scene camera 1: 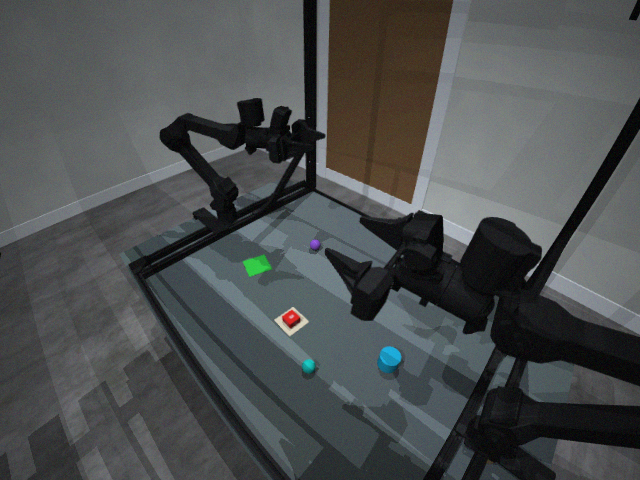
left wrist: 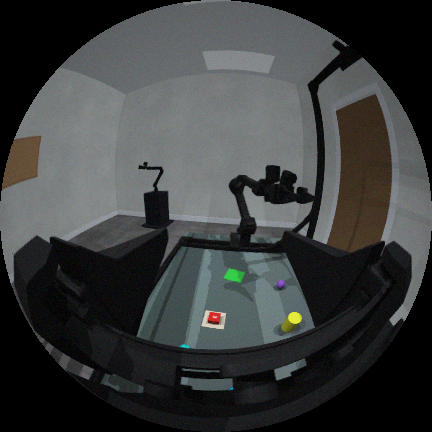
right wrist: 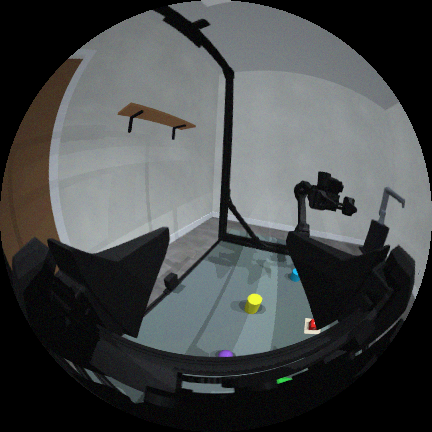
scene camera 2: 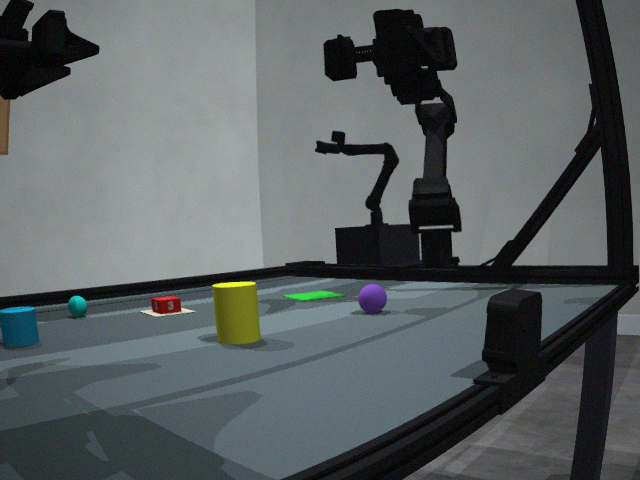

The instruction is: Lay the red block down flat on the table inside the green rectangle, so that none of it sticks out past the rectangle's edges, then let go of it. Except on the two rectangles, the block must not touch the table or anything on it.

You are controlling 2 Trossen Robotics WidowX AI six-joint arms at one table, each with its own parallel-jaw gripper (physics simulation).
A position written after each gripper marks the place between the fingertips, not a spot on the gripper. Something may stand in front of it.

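On the table rests a yellow cylinder (scene camera 2: 235,303); scene camera 1 does not show it, hidden as it is by the left gripper. The left gripper (scene camera 1: 344,233) is open and holds nothing, and it appears as well in scene camera 2 (scene camera 2: 83,61), in the left wrist view (left wrist: 227,235) and in the right wrist view (right wrist: 346,207). Open and empty too is the right gripper (scene camera 2: 373,33), which can also be seen in the right wrist view (right wrist: 230,235), in the left wrist view (left wrist: 309,198) and in scene camera 1 (scene camera 1: 319,141).
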